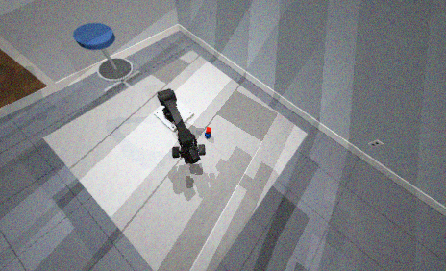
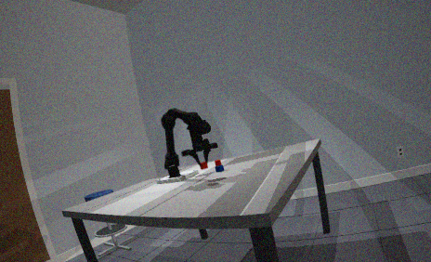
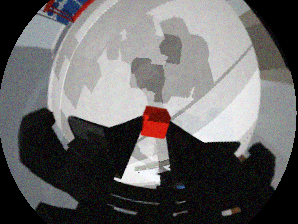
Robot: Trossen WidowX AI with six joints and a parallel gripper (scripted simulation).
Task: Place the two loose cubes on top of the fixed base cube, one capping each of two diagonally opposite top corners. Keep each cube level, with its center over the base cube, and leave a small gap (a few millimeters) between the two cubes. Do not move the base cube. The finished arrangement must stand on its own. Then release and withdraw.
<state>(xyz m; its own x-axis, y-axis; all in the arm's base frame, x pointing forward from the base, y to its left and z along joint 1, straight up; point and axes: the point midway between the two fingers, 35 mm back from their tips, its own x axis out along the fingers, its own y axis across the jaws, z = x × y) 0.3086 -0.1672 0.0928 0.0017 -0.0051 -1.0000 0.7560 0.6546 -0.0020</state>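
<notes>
Now: gripper tip 210 mm to the right of the blue base cube, 60 mm above it and 10 mm past it. Round my gripper tip: red cube: right at my gripper tip.
</notes>
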